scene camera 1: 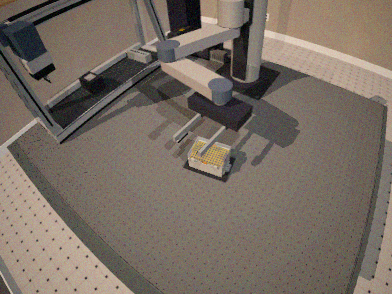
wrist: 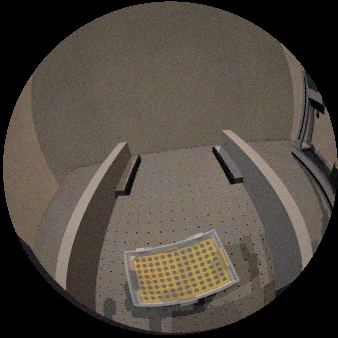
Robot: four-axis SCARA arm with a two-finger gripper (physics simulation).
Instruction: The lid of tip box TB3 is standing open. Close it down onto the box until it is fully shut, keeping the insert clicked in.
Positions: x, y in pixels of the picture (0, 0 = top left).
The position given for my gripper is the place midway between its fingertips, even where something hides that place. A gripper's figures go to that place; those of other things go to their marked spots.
Scene:
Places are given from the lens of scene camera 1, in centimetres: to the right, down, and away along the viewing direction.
my gripper (scene camera 1: 186, 146): -3, 0, 64
tip box TB3 (scene camera 1: 221, 174): 8, 9, 75

